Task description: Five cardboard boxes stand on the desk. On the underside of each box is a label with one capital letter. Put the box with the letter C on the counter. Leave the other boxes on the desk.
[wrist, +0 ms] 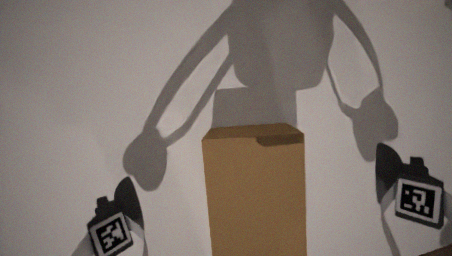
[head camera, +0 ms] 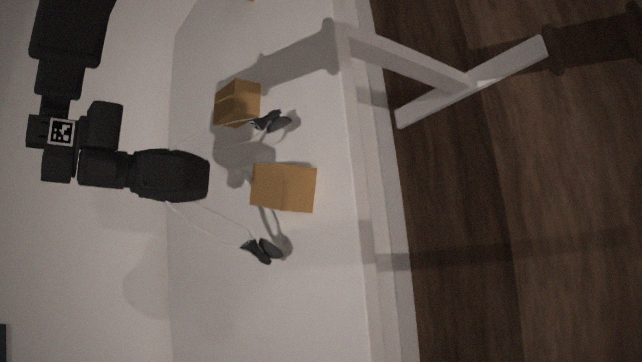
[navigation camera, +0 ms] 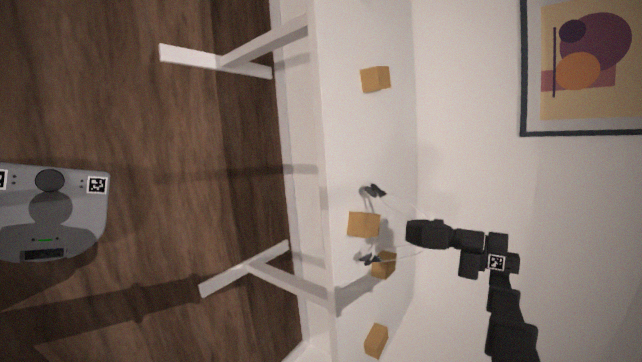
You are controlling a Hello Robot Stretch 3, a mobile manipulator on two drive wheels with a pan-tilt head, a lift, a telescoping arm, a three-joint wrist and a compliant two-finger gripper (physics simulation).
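Places are measured from the robot's base along level axes (x ahead, y up, z right), in metres.
Pixels of known places: gripper, fingertip midpoint: [head camera: 285,187] [navigation camera: 362,223]; robot's base, link origin: [navigation camera: 50,179].
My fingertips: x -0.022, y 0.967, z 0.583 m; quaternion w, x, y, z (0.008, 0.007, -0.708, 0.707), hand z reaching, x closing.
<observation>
For each thing: its top centre in the pictures, then the offset to it from my fingertips. Level surfaces: height alone.
- cardboard box, top centre: [head camera: 266,185] [navigation camera: 373,225] dz -0.005, dx +0.000, dy +0.034 m
- white desk, surface height: dy -0.016 m
- second box, top centre: [head camera: 223,101] [navigation camera: 391,266] dz +0.179, dx -0.148, dy +0.034 m
- third box, top centre: [navigation camera: 383,343] dz +0.193, dx -0.426, dy +0.034 m
- dark wooden floor, surface height: dy -0.966 m
My gripper [head camera: 266,185] [navigation camera: 371,225] [wrist: 251,180] is open, with its fingers wide apart. One cardboard box [head camera: 284,188] [navigation camera: 363,224] [wrist: 257,205] stands on the white desk [head camera: 310,300] [navigation camera: 365,140] between the two fingers, with a gap on each side. A second box [head camera: 237,103] [navigation camera: 384,265] stands beside it, nearer the wall and close to one finger. In the navigation camera view, a third box [navigation camera: 376,341] stands near one end of the desk and another box [navigation camera: 375,79] stands well apart towards the other end. No letter label shows on any box. The counter does not show.
White trestle legs [head camera: 410,62] [navigation camera: 280,40] stand under the desk on the dark wooden floor [head camera: 560,165] [navigation camera: 150,115]. The wall [navigation camera: 465,165] runs behind the desk and bears a framed picture [navigation camera: 590,65]. My base [navigation camera: 85,215] is on the floor in front of the desk.
</observation>
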